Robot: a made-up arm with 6 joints. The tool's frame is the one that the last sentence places.
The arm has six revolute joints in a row. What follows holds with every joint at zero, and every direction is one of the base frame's. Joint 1 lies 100 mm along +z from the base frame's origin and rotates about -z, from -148.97 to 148.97 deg. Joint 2 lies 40 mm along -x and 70 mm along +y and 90 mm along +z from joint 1 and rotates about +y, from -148.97 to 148.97 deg. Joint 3 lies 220 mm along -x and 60 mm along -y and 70 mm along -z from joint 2 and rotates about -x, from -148.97 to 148.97 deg. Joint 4 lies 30 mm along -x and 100 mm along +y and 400 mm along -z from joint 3 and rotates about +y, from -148.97 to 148.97 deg. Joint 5 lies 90 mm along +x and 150 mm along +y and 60 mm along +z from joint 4 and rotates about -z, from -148.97 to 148.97 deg. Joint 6 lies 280 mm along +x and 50 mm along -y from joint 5 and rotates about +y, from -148.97 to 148.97 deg. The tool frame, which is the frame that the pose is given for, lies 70 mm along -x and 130 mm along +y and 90 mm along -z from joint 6; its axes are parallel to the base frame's.
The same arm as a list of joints. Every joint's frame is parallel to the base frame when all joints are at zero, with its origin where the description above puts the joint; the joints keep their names.
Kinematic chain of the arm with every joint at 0, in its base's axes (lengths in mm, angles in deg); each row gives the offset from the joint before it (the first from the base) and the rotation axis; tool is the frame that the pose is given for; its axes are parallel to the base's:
joint 1: xyz 0 0 100 axis -z
joint 2: xyz -40 70 90 axis +y
joint 3: xyz -220 -60 -70 axis -x
joint 4: xyz -30 100 -400 axis +y
joint 5: xyz 90 150 60 axis -z
joint 6: xyz 280 -50 0 axis +y
tool: xyz -70 130 -90
Joint limits (deg, base to tool): -148.97..148.97 -148.97..148.97 -148.97..148.97 -148.97..148.97 -148.97..148.97 -148.97..148.97

